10 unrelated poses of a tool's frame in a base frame.
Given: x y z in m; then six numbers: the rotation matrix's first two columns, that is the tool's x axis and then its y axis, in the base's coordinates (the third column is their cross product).
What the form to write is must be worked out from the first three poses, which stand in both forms.
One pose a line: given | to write
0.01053 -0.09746 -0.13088 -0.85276 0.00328 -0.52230 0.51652 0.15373 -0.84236 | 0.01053 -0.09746 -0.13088; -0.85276 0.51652 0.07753; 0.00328 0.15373 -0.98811; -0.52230 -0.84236 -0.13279
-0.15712 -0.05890 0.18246 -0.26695 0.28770 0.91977 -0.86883 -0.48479 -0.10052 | -0.15712 -0.05890 0.18246; -0.26695 -0.86883 0.41698; 0.28770 -0.48479 -0.82596; 0.91977 -0.10052 0.37938
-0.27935 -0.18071 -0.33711 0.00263 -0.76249 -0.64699 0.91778 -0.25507 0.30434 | -0.27935 -0.18071 -0.33711; 0.00263 0.91778 -0.39708; -0.76249 -0.25507 -0.59459; -0.64699 0.30434 0.69913
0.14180 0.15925 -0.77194 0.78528 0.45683 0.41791 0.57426 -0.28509 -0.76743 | 0.14180 0.15925 -0.77194; 0.78528 0.57426 -0.23144; 0.45683 -0.28509 0.84264; 0.41791 -0.76743 -0.48621
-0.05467 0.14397 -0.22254 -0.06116 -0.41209 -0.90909 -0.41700 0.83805 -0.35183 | -0.05467 0.14397 -0.22254; -0.06116 -0.41700 0.90685; -0.41209 0.83805 0.35757; -0.90909 -0.35183 -0.22310
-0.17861 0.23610 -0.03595 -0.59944 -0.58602 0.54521 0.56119 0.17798 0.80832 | -0.17861 0.23610 -0.03595; -0.59944 0.56119 -0.57073; -0.58602 0.17798 0.79051; 0.54521 0.80832 0.22218
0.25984 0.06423 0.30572 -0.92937 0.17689 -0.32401 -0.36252 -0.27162 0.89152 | 0.25984 0.06423 0.30572; -0.92937 -0.36252 0.06969; 0.17689 -0.27162 0.94601; -0.32401 0.89152 0.31656
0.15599 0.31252 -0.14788 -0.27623 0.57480 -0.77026 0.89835 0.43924 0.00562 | 0.15599 0.31252 -0.14788; -0.27623 0.89835 0.34156; 0.57480 0.43924 -0.69041; -0.77026 0.00562 -0.63770
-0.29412 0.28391 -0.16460 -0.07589 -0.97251 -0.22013 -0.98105 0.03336 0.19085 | -0.29412 0.28391 -0.16460; -0.07589 -0.98105 -0.17826; -0.97251 0.03336 0.23044; -0.22013 0.19085 -0.95661
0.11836 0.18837 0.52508 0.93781 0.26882 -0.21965 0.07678 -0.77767 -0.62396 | 0.11836 0.18837 0.52508; 0.93781 0.07678 -0.33855; 0.26882 -0.77767 0.56829; -0.21965 -0.62396 -0.74995
